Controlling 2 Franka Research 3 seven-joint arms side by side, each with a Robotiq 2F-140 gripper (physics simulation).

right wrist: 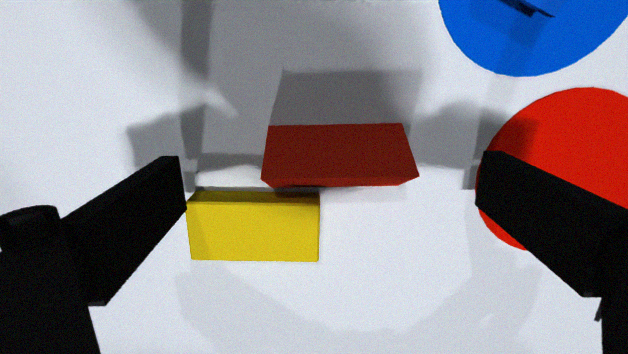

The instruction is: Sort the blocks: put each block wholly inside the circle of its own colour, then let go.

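My right gripper [331, 180] is open and empty, its fingertips wide apart to either side of a red block. The red block [340, 154] looks tilted, between the fingertips with gaps on both sides, outside the red circle. A yellow block [254, 231] lies just below it in the view, near the left fingertip; whether the two blocks touch is unclear. The red circle [575, 130] is at the right, partly behind the right finger. The blue circle [575, 50] is at the top right; part of a blue block [526, 9] shows on it. The yellow circle and my left gripper do not show.
Grey shadows fall across the white table top [390, 250] around the blocks. The yellow block stands close beside the red one, towards the left finger. The top and right edges of the view cut off the blue circle, and the right edge cuts off the red circle.
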